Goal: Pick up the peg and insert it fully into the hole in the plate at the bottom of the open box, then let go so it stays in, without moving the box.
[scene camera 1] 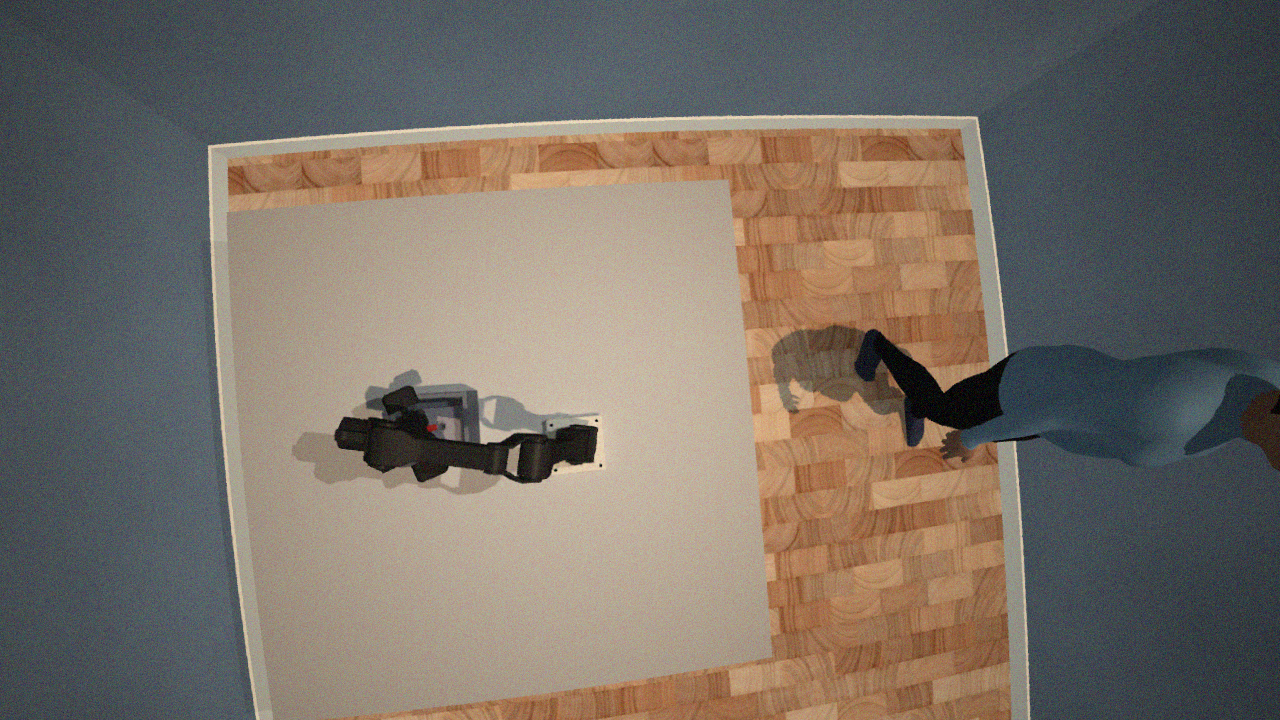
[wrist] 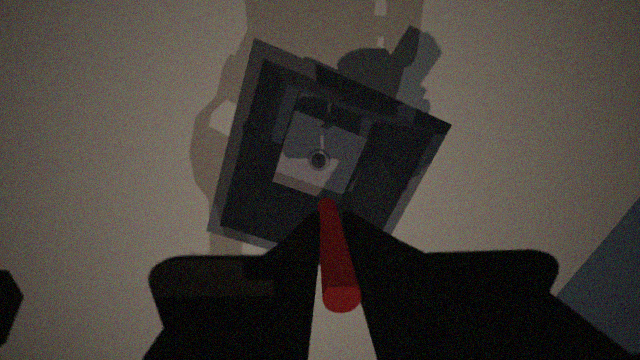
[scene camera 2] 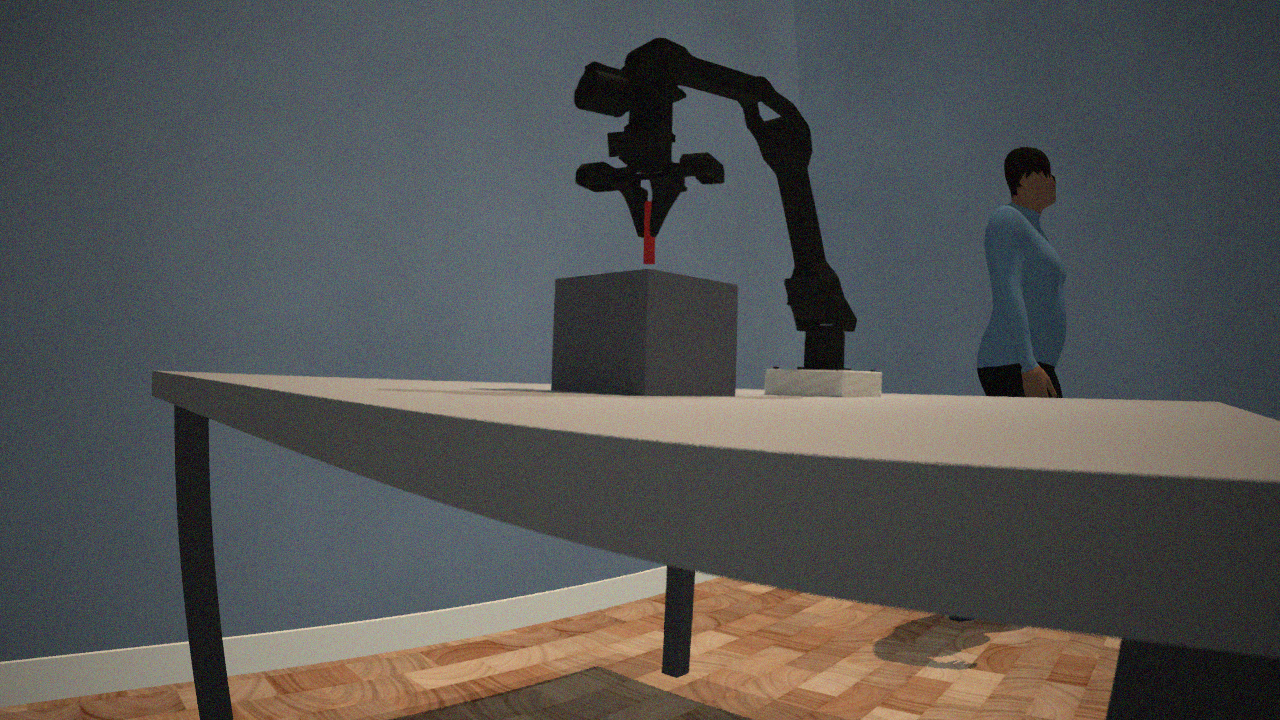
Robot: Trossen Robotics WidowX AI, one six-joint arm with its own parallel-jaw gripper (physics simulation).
Labels:
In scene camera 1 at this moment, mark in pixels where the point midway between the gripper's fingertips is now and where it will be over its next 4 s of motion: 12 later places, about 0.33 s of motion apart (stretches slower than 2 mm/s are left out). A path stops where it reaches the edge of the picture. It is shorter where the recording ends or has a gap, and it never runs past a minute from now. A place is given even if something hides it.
My gripper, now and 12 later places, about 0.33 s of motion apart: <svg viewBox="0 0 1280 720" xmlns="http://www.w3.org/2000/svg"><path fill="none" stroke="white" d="M426 430L426 429L425 429L434 428L435 428L434 429L435 429L436 428L436 428L436 428L436 427L436 427L434 428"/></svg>

